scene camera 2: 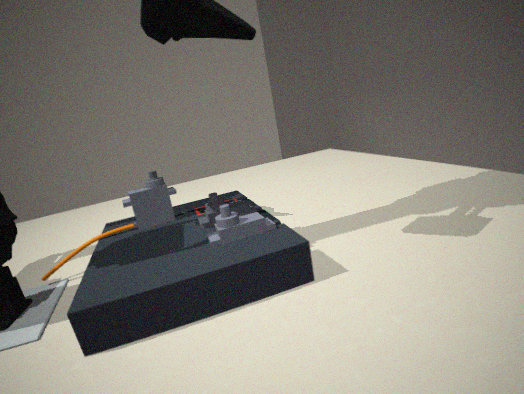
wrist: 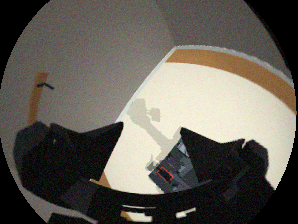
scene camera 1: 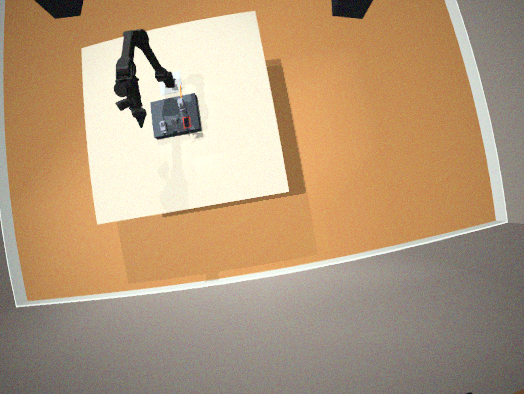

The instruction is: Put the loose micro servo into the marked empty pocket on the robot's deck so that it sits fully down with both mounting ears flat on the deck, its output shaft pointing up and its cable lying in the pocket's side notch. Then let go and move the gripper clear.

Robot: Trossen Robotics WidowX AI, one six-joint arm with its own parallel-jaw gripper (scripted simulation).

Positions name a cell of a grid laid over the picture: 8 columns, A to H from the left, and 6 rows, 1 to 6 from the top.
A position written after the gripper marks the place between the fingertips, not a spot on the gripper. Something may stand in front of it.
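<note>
The gripper (wrist: E4): open, holding nothing. Dark grey deck (scene camera 1: C2). Grey micro servo (scene camera 2: C4).
</note>
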